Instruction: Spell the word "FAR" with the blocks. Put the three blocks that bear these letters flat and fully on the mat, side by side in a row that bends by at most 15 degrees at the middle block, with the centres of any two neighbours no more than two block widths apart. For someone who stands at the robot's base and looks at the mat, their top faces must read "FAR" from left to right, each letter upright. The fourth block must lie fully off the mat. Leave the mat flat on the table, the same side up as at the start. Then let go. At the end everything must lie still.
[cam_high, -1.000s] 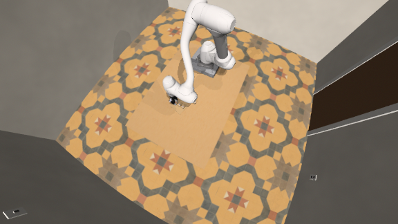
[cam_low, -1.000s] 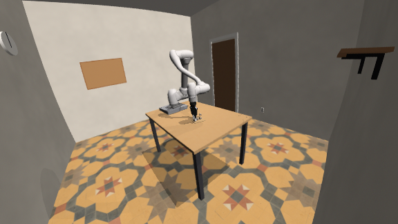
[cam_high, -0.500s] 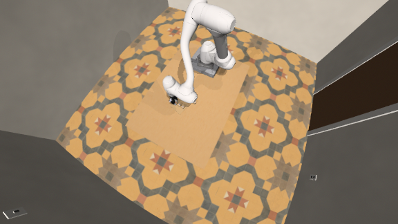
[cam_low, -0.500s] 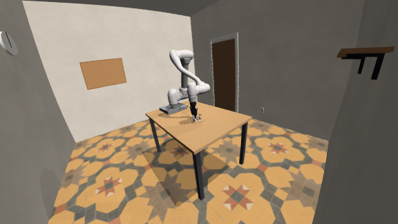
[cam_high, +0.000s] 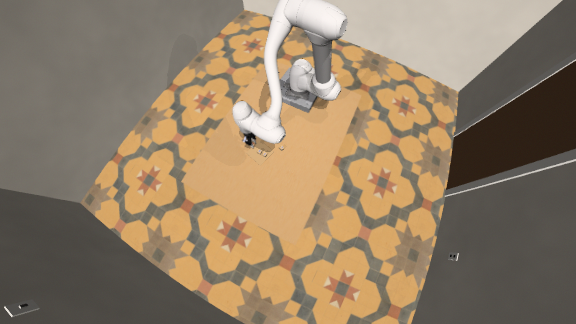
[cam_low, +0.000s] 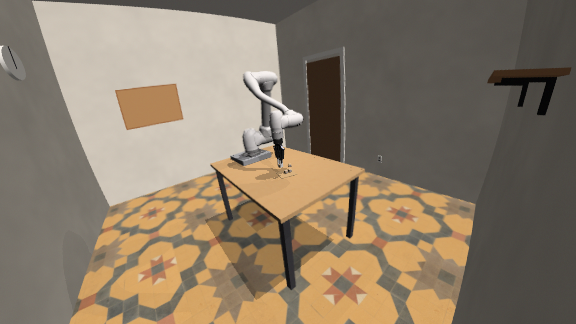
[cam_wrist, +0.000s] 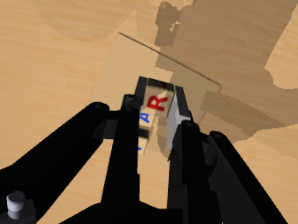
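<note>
The tan mat is 110 mm below my hand, 40 mm to the left of it and 10 mm ahead of it. From my hand the other things lie so: R block: 30 mm below.
</note>
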